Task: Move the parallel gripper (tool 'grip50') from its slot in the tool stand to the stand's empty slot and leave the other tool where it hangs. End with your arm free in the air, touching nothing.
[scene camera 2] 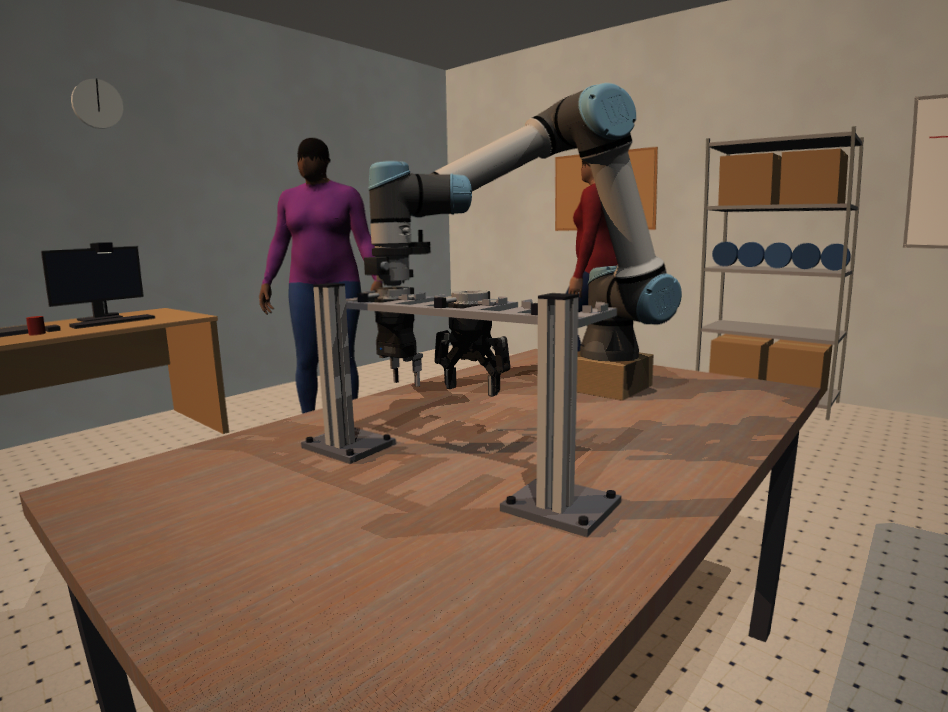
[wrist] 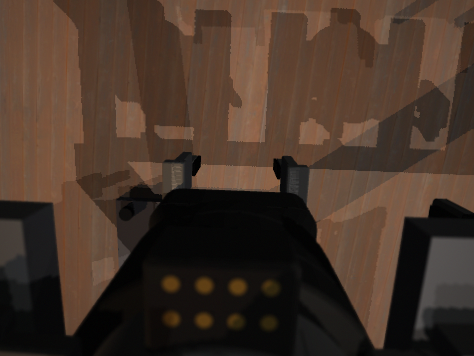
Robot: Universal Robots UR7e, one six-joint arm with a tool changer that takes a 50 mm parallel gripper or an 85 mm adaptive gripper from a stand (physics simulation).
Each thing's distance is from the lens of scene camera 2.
adaptive gripper (scene camera 2: 471, 339): 98 cm
parallel gripper (scene camera 2: 395, 339): 108 cm
